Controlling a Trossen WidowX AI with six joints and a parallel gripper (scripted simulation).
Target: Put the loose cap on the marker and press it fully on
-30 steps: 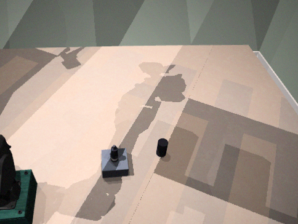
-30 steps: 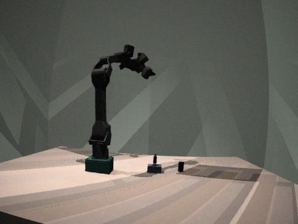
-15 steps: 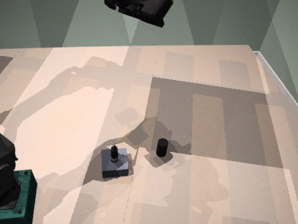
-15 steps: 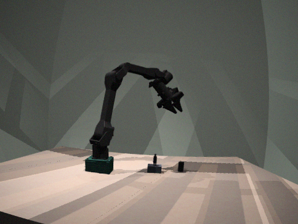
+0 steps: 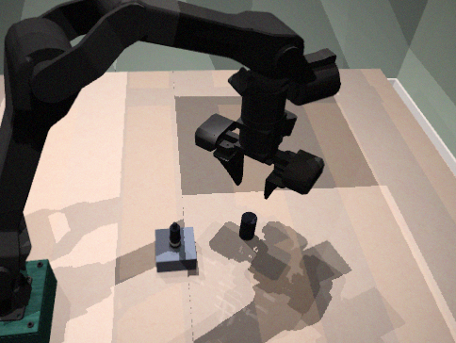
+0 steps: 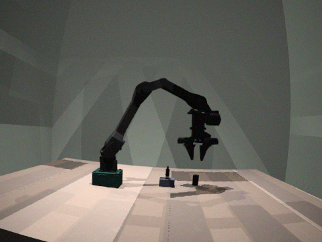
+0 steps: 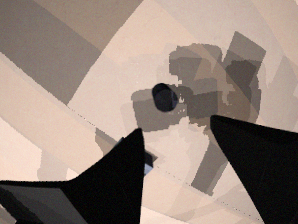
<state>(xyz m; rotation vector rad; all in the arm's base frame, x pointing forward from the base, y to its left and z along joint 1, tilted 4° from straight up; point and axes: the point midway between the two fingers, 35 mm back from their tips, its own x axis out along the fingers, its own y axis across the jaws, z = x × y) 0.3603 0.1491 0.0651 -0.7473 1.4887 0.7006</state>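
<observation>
The marker cap lies 9 cm below my gripper tip.
</observation>
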